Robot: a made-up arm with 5 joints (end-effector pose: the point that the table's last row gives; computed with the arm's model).
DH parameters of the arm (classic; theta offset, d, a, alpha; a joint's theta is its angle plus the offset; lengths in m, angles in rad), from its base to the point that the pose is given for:
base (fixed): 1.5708 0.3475 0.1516 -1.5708
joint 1: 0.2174 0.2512 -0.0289 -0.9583
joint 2: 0 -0.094 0.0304 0.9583
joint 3: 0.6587 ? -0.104 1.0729
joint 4: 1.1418 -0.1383 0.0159 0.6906
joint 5: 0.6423 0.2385 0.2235 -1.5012
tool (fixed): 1.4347 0.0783 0 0
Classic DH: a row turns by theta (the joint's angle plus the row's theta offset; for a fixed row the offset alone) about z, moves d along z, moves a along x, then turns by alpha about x.
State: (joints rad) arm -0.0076 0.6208 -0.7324 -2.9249 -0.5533
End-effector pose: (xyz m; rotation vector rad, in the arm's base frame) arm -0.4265 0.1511 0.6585 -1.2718 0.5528 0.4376
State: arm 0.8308 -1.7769 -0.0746 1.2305 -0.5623
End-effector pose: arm -0.1163 -0.3097 0.6511 -0.3245 0.6551 0.4954
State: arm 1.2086 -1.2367 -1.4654 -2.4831 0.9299
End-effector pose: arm -0.3259 -0.0309 0.7541 -0.9300 -1.3873 2.1693
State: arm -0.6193 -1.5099 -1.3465 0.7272 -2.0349
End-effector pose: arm -0.5948 -0.1797 0.2130 -1.7270 -2.2107 0.5491
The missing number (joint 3, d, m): 0.2941
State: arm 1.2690 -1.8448 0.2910 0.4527 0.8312
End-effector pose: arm -0.2118 0.1661 0.8054 -1.8020 0.3456 0.3253
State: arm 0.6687 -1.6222 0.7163 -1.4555 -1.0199
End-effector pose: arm -0.4154 0.1657 0.4846 1.7500 -0.0951 -1.3578
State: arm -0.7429 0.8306 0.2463 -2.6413 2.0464
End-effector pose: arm -0.6649 0.2537 0.6626 1.4570 0.6403 -1.8426
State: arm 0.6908 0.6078 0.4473 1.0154 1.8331
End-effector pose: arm -0.3126 0.2797 0.1432 1.7596 -0.8308 1.0152
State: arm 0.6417 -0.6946 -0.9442 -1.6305 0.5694
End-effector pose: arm -0.4759 0.0177 0.7056 0.9654 1.3842 -2.0015
